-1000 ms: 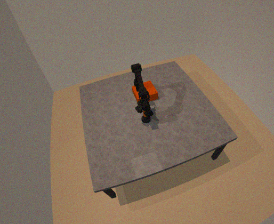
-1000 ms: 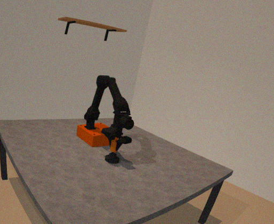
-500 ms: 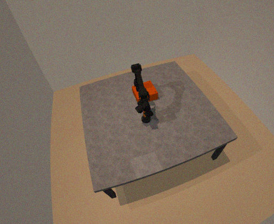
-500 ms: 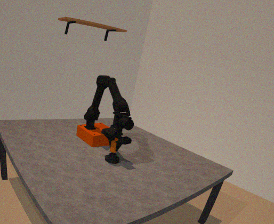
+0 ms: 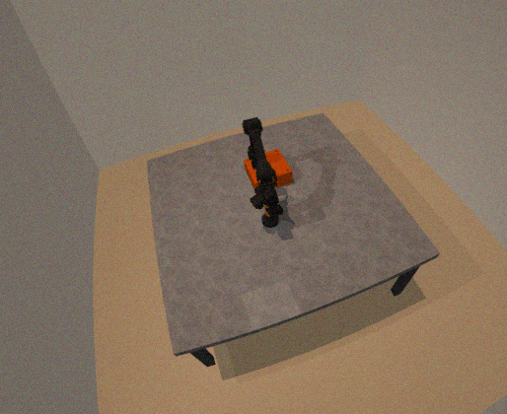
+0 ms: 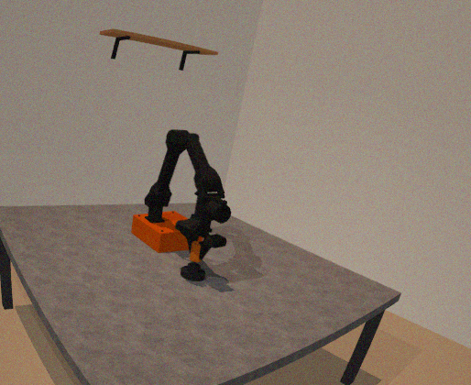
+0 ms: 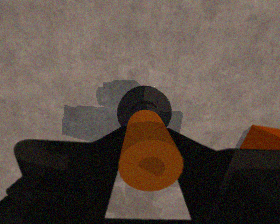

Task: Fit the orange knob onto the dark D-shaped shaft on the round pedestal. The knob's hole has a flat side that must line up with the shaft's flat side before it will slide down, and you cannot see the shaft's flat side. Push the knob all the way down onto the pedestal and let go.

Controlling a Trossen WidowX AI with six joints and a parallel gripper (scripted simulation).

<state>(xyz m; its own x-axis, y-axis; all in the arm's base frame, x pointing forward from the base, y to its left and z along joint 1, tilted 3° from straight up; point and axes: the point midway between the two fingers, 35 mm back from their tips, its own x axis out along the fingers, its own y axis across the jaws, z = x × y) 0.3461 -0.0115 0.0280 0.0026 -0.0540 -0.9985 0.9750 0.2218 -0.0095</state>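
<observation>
My gripper tip is 20 mm below the orange knob. Also, from my gripper tip: dark round pedestal (40 mm below).
</observation>
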